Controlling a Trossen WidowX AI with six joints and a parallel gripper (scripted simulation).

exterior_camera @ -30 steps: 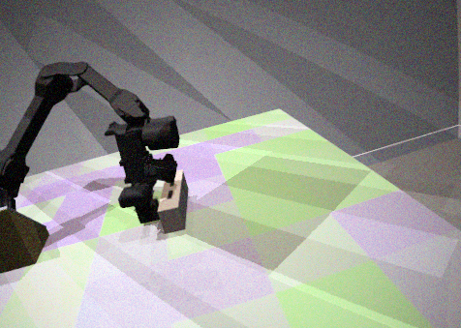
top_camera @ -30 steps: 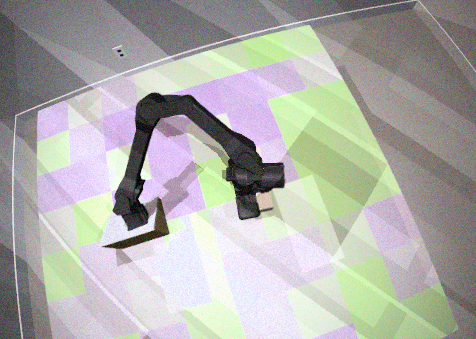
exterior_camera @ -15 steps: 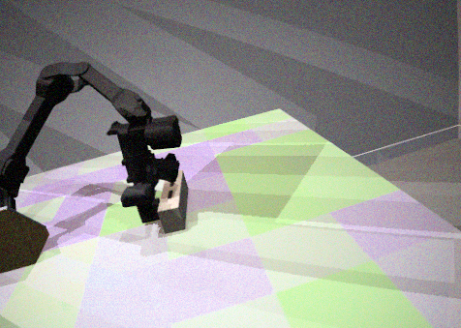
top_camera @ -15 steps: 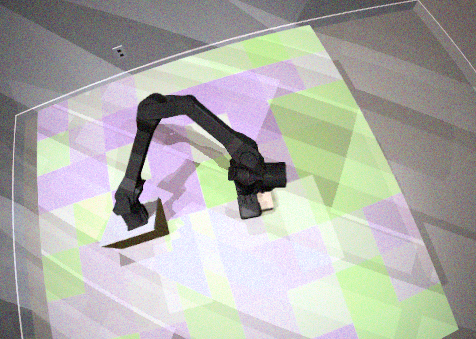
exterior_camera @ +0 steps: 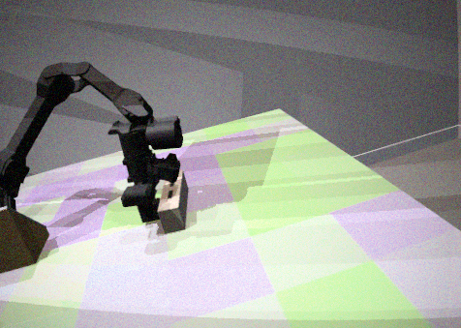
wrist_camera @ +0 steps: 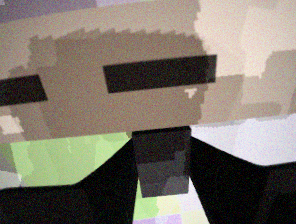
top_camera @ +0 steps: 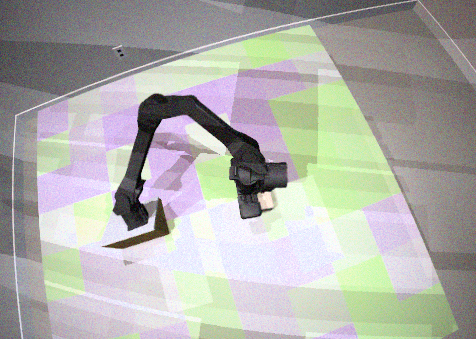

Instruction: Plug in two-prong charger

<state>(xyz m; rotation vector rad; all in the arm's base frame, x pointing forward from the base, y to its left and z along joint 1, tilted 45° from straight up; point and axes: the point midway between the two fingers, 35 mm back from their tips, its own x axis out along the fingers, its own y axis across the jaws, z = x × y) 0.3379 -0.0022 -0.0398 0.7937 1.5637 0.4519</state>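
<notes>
The charger lies 2 cm ahead of my gripper tip and 1 cm above it.
</notes>
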